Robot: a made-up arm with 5 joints. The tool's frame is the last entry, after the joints. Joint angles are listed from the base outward. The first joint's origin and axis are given. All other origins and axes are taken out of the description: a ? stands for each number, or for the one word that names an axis. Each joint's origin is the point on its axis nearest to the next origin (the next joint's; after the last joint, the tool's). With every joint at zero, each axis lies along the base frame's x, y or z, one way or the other. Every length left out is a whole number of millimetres.
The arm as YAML. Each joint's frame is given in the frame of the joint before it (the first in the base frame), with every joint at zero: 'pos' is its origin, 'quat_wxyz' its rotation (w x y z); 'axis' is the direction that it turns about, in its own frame. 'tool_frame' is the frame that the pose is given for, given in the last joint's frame.
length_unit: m
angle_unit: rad
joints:
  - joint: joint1
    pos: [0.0, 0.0, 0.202]
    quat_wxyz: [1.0, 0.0, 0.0, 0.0]
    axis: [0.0, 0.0, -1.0]
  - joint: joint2
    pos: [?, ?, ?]
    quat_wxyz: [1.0, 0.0, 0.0, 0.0]
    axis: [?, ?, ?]
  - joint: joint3
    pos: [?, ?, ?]
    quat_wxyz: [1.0, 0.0, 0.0, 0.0]
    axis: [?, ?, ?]
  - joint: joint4
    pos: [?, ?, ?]
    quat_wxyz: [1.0, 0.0, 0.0, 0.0]
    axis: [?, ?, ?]
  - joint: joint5
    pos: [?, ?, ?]
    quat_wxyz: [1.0, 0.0, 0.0, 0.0]
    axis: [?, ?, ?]
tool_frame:
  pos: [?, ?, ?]
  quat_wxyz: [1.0, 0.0, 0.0, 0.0]
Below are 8 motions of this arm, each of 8 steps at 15 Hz.
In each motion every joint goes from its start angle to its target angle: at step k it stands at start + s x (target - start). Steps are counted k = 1, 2, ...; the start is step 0. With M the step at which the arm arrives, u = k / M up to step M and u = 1 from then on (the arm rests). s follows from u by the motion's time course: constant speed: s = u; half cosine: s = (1 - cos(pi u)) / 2; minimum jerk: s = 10 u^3 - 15 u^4 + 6 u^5.
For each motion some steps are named. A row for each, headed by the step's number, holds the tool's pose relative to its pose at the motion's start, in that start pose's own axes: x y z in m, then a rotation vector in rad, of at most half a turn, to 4 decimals.
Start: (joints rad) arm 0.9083 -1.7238 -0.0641 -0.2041 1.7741
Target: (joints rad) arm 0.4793 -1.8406 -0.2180 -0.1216 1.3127
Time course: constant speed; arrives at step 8
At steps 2, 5, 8:
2: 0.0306 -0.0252 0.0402 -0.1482 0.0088 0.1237
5: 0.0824 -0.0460 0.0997 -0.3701 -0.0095 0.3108
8: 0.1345 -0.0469 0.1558 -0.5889 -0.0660 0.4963

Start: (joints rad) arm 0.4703 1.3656 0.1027 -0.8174 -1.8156
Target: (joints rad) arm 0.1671 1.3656 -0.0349 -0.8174 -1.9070
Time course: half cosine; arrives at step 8
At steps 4, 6, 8:
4: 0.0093 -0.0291 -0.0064 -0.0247 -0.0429 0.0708
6: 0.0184 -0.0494 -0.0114 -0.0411 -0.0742 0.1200
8: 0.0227 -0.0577 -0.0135 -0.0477 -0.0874 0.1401

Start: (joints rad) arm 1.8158 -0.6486 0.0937 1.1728 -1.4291
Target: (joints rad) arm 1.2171 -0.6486 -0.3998 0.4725 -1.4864
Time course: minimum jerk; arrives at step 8
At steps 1, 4, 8:
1: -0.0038 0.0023 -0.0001 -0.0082 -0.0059 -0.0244
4: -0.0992 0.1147 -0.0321 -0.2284 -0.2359 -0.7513
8: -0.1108 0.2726 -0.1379 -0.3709 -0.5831 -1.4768

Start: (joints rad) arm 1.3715 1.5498 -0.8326 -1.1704 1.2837
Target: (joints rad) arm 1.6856 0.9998 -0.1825 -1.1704 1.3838
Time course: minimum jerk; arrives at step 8
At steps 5, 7, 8:
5: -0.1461 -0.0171 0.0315 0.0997 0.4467 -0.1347
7: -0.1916 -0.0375 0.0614 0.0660 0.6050 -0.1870
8: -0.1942 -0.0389 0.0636 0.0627 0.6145 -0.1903

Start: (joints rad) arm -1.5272 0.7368 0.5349 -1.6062 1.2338
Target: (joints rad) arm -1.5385 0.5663 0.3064 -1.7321 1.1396
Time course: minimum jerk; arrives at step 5
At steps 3, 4, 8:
3: 0.0236 0.0030 0.0249 -0.1014 0.0177 0.2608
4: 0.0316 0.0082 0.0333 -0.1324 0.0226 0.3612
8: 0.0333 0.0097 0.0351 -0.1387 0.0235 0.3837

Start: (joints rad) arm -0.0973 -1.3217 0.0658 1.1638 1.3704
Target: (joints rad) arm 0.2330 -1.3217 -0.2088 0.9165 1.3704
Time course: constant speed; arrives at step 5
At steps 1, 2, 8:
1: 0.0058 0.0071 -0.0054 0.0150 -0.0142 0.0383
2: 0.0118 0.0149 -0.0104 0.0294 -0.0298 0.0763
8: 0.0317 0.0419 -0.0217 0.0669 -0.0852 0.1883

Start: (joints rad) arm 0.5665 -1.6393 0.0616 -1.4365 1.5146
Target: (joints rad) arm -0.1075 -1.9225 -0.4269 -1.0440 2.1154
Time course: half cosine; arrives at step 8
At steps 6, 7, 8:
6: -0.0418 -0.0515 -0.0781 0.3486 0.3424 0.5945
7: -0.0464 -0.0640 -0.0843 0.3784 0.4050 0.6564
8: -0.0479 -0.0687 -0.0861 0.3880 0.4278 0.6772

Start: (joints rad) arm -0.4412 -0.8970 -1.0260 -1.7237 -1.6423
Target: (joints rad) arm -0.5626 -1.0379 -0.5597 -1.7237 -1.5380
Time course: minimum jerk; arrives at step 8
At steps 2, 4, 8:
2: 0.0113 -0.0022 -0.0094 0.0273 -0.0013 0.0384
4: 0.0521 -0.0049 -0.0446 0.1312 -0.0111 0.1841
8: 0.0972 0.0038 -0.0844 0.2584 -0.0337 0.3654

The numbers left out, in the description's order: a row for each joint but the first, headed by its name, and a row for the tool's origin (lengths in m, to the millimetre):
joint2: xyz -0.083 0.059 0.0, axis 1.0 0.0 0.0
joint3: xyz 0.0 0.269 -0.08, axis 0.0 1.0 0.0
joint4: xyz -0.101 0.0 0.023, axis 0.0 1.0 0.0
joint5: xyz 0.019 0.0 -0.034, axis 1.0 0.0 0.0
tool: xyz 0.0 -0.231 -0.007

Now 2 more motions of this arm.
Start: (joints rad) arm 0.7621 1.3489 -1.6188 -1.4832 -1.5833
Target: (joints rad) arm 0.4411 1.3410 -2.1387 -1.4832 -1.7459
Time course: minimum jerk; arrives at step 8
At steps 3, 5, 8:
3: 0.0003 0.0052 0.0075 -0.0432 0.0216 -0.0562
5: 0.0004 0.0198 0.0216 -0.1197 0.0627 -0.1459
8: 0.0003 0.0325 0.0314 -0.1700 0.0909 -0.1994

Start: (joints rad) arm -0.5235 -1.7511 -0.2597 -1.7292 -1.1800
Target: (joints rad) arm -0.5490 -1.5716 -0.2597 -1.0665 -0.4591
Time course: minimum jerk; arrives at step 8
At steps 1, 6, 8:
1: 0.0022 0.0006 -0.0024 0.0103 0.0064 0.0084
6: 0.0452 0.0781 -0.1398 0.6050 0.5033 0.3302
8: 0.0390 0.0904 -0.1525 0.6759 0.5779 0.3473

